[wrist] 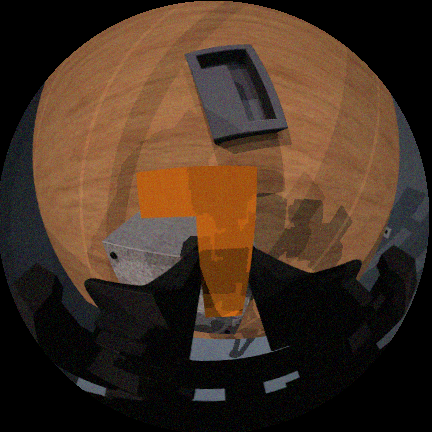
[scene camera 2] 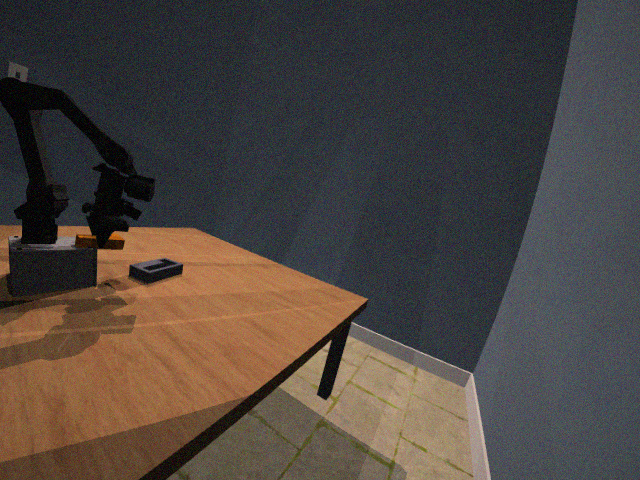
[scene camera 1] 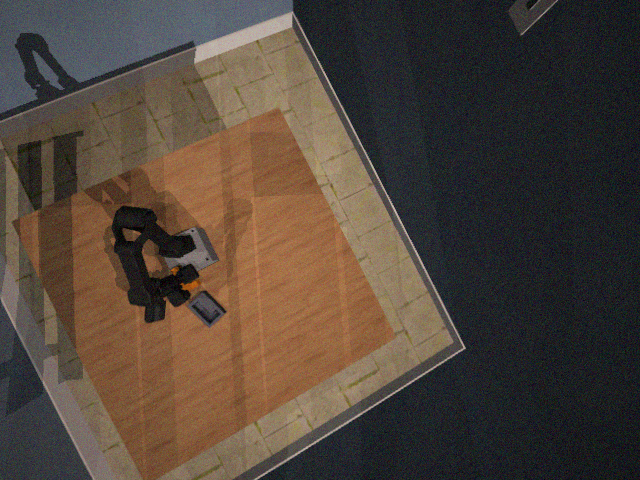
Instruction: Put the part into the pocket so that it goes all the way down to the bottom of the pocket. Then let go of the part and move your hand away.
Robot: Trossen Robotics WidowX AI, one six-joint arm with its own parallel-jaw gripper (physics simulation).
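Frame: origin at the arm's base, x back, y right, z up, level; millimetres.
Seen in the pictures: gripper, fingertip midpoint: (wrist: 221, 249) (scene camera 2: 98, 245) (scene camera 1: 183, 277); arm's base at its link origin: (scene camera 2: 38, 241) (scene camera 1: 186, 244).
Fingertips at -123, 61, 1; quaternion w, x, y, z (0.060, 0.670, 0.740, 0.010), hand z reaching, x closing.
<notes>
Pixels of each thing's middle, then the offset from my fingertips to it, as dx, dy, dz. Level surfaces: height alone.
- orange L-shaped part at the middle of its body: (wrist: 200, 253) (scene camera 2: 99, 240) (scene camera 1: 186, 276) -3, -15, +11
- dark grey pocket block at the middle of its body: (wrist: 233, 86) (scene camera 2: 157, 269) (scene camera 1: 207, 309) -166, +3, -88
- wooden table at its surface level: dz -106
An orange L-shaped part (scene camera 1: 190, 285) (scene camera 2: 114, 241) (wrist: 220, 195) is held level above the table. My gripper (scene camera 1: 183, 280) (scene camera 2: 103, 243) (wrist: 221, 249) is shut on its long arm; the short arm points left at the far end in the wrist view. The dark grey pocket block (scene camera 1: 217, 317) (scene camera 2: 161, 273) (wrist: 212, 100) lies on the table, apart from the part and beyond it in the wrist view. Its L-shaped pocket has its short arm across the far end and its long arm down the right side, turned slightly relative to the part.
The grey box under the arm's base (scene camera 1: 201, 253) (scene camera 2: 51, 271) (wrist: 165, 231) stands close beside the held part, to its lower left in the wrist view. The wooden table (scene camera 1: 305, 289) (scene camera 2: 217, 335) (wrist: 135, 90) carries the box and the pocket block. Shadows cross its top.
</notes>
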